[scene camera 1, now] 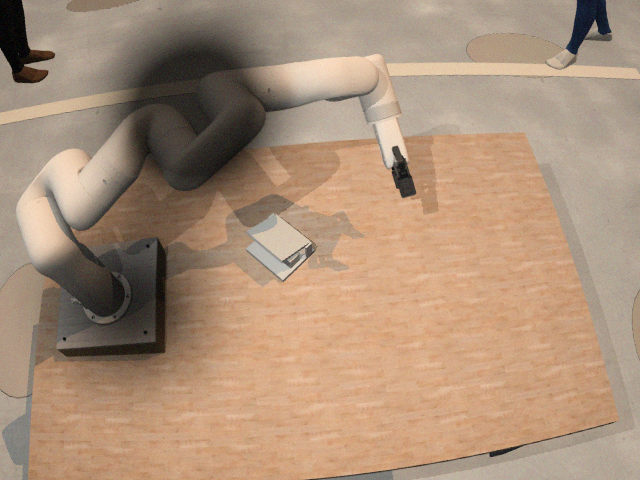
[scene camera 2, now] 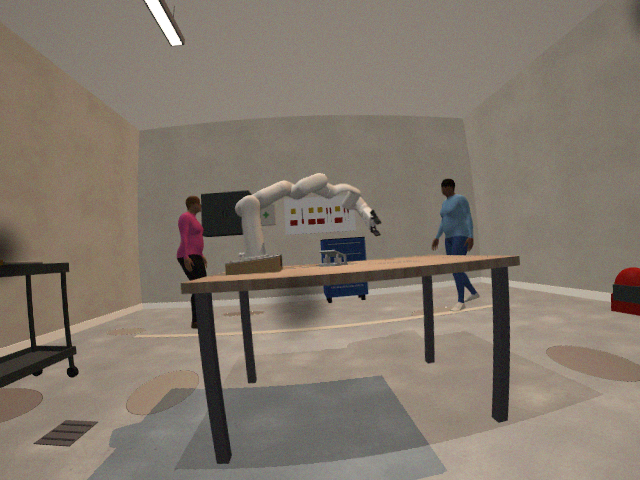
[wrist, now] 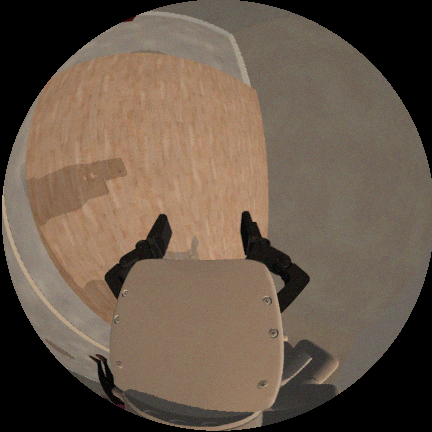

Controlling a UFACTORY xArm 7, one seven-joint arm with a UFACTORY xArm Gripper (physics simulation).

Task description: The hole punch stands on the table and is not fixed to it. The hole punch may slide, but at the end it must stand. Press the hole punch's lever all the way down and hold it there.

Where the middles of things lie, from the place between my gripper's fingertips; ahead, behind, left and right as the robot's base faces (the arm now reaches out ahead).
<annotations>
Right now my hand is 27 cm past the broad pale lever (scene camera 1: 277, 237), 3 cm to the left of it and 12 cm above it. Round my hand: hole punch (scene camera 1: 283, 270): 27 cm behind, 3 cm to the right, 14 cm below.
</annotations>
